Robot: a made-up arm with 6 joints.
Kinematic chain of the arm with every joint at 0, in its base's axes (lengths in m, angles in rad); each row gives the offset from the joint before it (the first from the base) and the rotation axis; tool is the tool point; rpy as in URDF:
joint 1: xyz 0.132 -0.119 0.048 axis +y
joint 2: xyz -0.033 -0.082 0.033 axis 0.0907 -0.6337 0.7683
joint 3: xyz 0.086 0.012 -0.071 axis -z
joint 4: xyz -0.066 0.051 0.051 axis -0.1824 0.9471 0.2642
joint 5: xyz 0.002 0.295 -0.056 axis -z
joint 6: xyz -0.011 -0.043 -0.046 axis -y
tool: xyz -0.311 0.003 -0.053 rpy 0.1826 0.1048 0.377
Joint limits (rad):
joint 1: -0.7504..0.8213
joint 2: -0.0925..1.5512
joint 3: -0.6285..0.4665
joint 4: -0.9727..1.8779
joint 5: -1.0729..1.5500
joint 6: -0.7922..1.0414
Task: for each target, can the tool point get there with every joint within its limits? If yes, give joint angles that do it. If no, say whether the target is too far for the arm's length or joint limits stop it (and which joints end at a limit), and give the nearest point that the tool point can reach.
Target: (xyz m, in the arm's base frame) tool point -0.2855 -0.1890 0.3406
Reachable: yes | joints 0.2288 0.1520 -0.2846 1.3418 0.1219 0.2954
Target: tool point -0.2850 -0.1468 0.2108
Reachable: yes | joints -0.3803 0.1892 -0.4872 1.5020 0.0185 -0.3319
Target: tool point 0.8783 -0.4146 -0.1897
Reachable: no: joint limits stop it (at a limit: joint 1, joint 2, joint 3, joint 5, joint 6) | nearest point 0.5459 -0.3876 -0.2584 | short by 0.340 m
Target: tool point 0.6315 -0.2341 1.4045
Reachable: no: too far | nearest point 0.1520 -0.1564 0.6289 | short by 0.915 m
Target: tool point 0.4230 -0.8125 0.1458
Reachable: no: joint limits stop it (at a limit: joint 1, joint 2, joint 3, joint 6) | nearest point 0.2968 -0.6322 0.0130 | short by 0.257 m
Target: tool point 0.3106 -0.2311 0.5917
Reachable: no: joint limits stop it (at a limit: joint 1, joint 2, joint 3, joint 4) | nearest point 0.2374 -0.2085 0.5382 | short by 0.093 m
